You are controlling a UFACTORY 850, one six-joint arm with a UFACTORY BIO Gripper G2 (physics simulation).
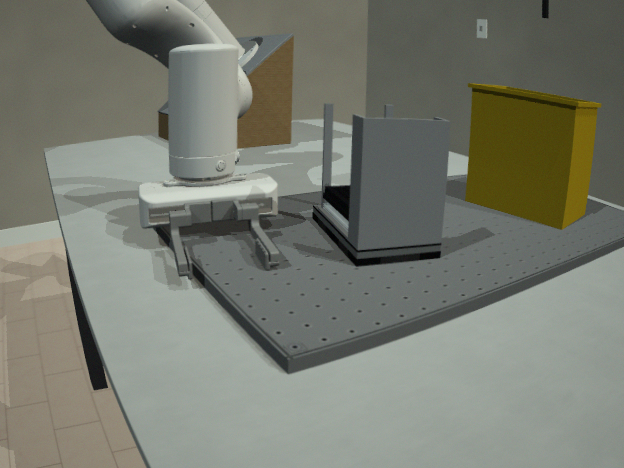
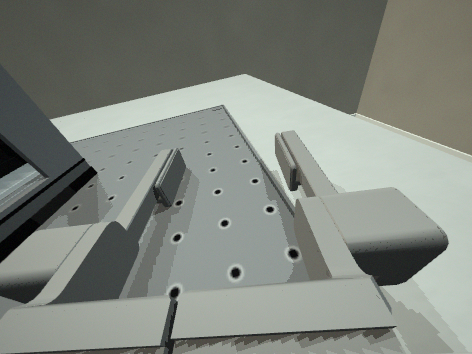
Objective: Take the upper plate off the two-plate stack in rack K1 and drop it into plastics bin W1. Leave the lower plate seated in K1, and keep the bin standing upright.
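Rack K1 [image 1: 398, 181] [image 2: 37, 110] is a tall grey holder with corner posts, standing on the perforated board. Low inside it, a black layer [image 1: 338, 194] [image 2: 9, 159] lies above a pale layer [image 1: 334, 214] [image 2: 19, 191]; the front panel hides most of the stack, and I cannot tell the two plates apart. Bin W1 [image 1: 519, 156] is a yellow upright box at the right rear. My gripper [image 1: 228, 268] [image 2: 230, 162] is shut at its narrowest, its fingers still standing apart with nothing between them. It points down at the board's left edge, to the left of the rack and apart from it.
The dark perforated board [image 1: 372, 302] [image 2: 200, 130] lies on the pale table [image 1: 403, 403] [image 2: 150, 107] and carries the rack and bin. The left finger hangs over the board's left edge. A brown box with a sloping grey top [image 1: 269, 95] stands behind the arm.
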